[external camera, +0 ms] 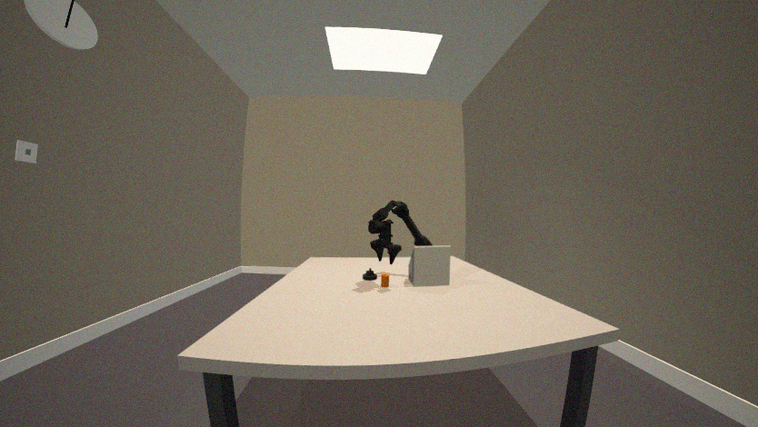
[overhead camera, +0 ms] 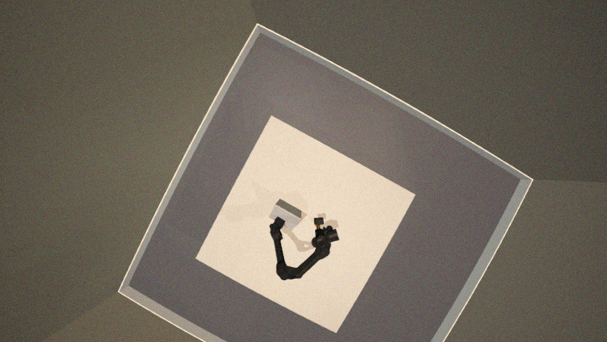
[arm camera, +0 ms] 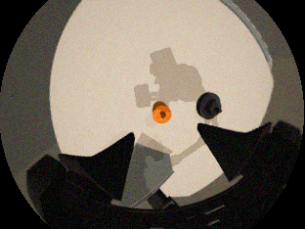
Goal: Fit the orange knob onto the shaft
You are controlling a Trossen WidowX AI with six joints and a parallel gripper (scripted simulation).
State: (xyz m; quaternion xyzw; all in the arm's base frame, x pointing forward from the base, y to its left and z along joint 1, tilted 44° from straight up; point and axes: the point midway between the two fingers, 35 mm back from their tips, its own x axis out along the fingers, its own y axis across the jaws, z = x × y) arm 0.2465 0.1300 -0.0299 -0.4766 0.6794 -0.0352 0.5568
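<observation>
Right now my gripper tip is 9 cm above the orange knob. Also, from my gripper tip: dark round pedestal 9 cm ahead, 13 cm to the right, 9 cm below.
</observation>
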